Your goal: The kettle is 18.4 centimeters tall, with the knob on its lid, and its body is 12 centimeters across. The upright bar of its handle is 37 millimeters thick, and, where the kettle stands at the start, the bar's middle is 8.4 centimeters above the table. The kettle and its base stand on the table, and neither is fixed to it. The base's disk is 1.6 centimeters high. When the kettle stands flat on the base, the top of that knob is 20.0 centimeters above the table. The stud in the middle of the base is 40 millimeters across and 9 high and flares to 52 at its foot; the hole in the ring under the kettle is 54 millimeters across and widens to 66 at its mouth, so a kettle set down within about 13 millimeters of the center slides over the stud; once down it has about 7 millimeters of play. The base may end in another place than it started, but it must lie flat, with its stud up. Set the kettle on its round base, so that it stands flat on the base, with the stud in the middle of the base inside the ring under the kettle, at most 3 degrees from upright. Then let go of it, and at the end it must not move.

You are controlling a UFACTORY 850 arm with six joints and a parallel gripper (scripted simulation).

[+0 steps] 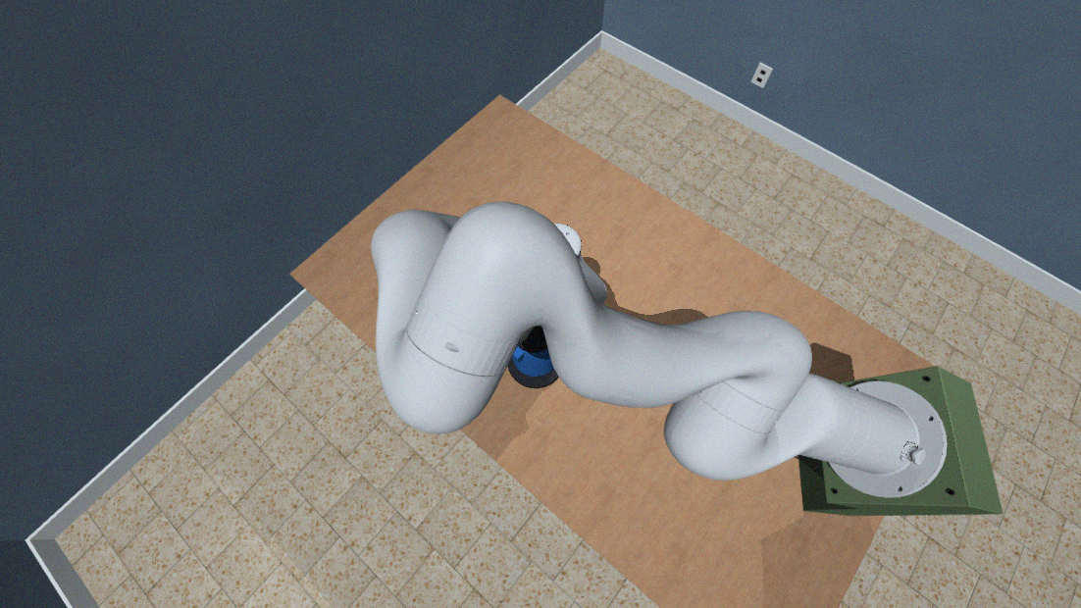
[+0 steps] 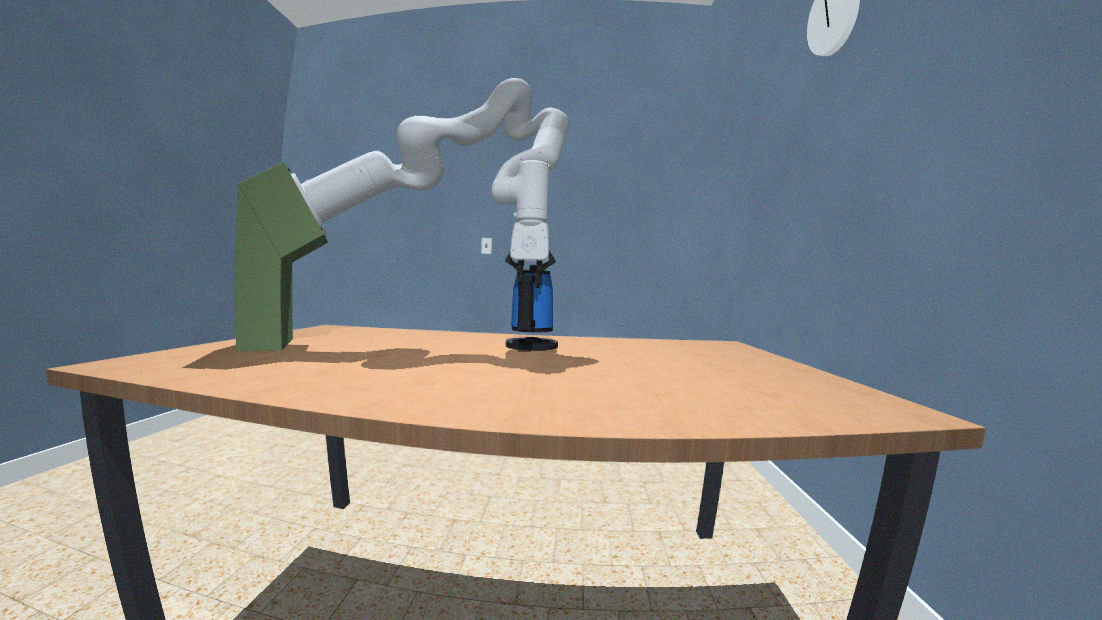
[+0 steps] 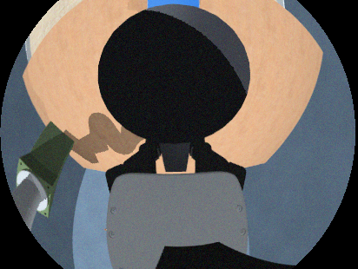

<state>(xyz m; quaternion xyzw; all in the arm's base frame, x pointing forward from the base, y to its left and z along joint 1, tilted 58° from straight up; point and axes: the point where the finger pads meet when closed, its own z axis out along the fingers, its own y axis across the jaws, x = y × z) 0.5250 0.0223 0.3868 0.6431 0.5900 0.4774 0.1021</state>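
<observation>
Now: the blue kettle 5 cm below my hand, 3 cm to the left of it and 1 cm behind it. Round my hand: black round base 18 cm below, 7 cm to the left, 2 cm behind.
</observation>
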